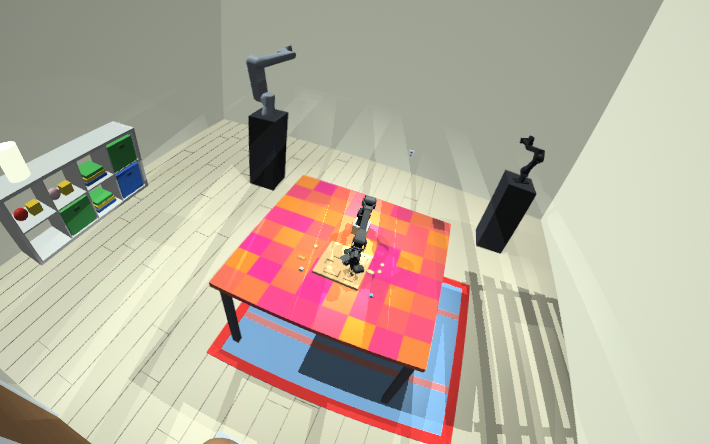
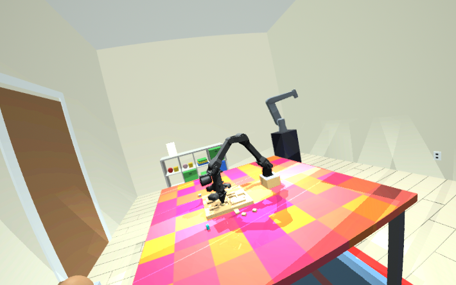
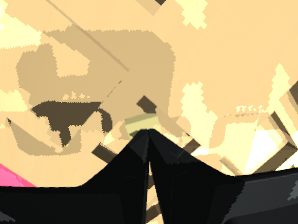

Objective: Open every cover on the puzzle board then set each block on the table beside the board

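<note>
My gripper tip is 20 mm past the tan wooden puzzle board and 40 mm to the left of it. The rest, counted from my gripper tip: cyan block: 140 mm ahead, 160 mm to the left, 10 mm below.
</note>
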